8 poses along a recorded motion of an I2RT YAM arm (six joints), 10 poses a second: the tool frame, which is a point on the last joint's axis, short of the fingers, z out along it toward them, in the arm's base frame.
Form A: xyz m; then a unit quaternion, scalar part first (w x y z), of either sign.
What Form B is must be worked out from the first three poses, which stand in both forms.
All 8 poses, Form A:
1: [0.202 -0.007 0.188 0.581 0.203 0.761 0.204]
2: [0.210 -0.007 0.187 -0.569 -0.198 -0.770 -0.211]
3: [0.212 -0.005 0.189 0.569 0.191 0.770 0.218]
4: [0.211 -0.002 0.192 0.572 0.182 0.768 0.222]
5: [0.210 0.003 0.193 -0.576 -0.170 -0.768 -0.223]
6: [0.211 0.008 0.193 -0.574 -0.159 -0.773 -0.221]
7: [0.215 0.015 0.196 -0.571 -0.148 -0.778 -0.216]
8: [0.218 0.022 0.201 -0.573 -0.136 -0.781 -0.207]
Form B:
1: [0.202 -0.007 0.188 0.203 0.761 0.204 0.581]
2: [0.210 -0.007 0.187 0.198 0.770 0.211 0.569]
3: [0.212 -0.005 0.189 0.191 0.770 0.218 0.569]
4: [0.211 -0.002 0.192 0.182 0.768 0.222 0.572]
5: [0.210 0.003 0.193 0.170 0.768 0.223 0.576]
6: [0.211 0.008 0.193 0.159 0.773 0.221 0.574]
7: [0.215 0.015 0.196 0.148 0.778 0.216 0.571]
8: [0.218 0.022 0.201 0.136 0.781 0.207 0.573]
